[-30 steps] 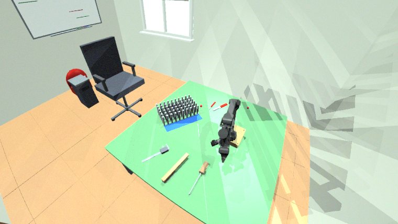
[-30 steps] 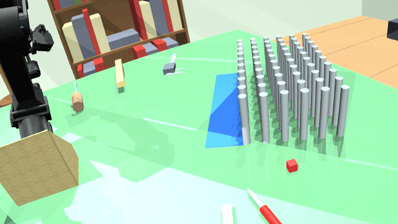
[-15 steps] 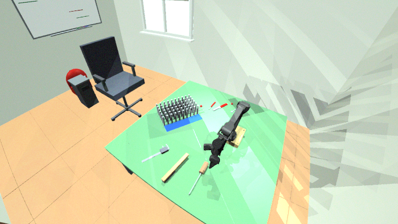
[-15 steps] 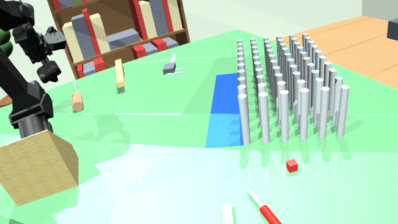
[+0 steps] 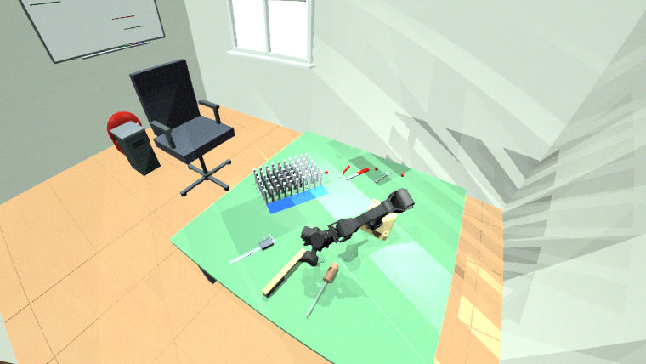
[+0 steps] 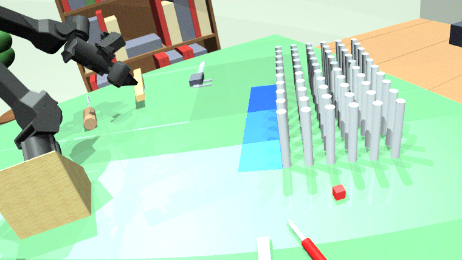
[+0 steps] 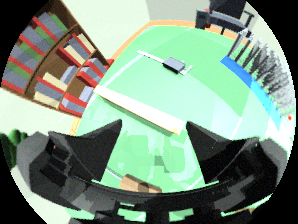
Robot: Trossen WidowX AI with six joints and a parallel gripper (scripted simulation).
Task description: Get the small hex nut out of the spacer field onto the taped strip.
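Right now my gripper tip is 140 mm past the hook tool, 110 mm to the right of it and 70 mm above it. Also, from my gripper tip: red-handled screwdriver (680 mm to the right, 80 mm below, 40 mm ahead); then blue taped strip (360 mm to the right, 200 mm ahead, 80 mm below); then small hex nut (420 mm to the right, 350 mm ahead, 80 mm below).
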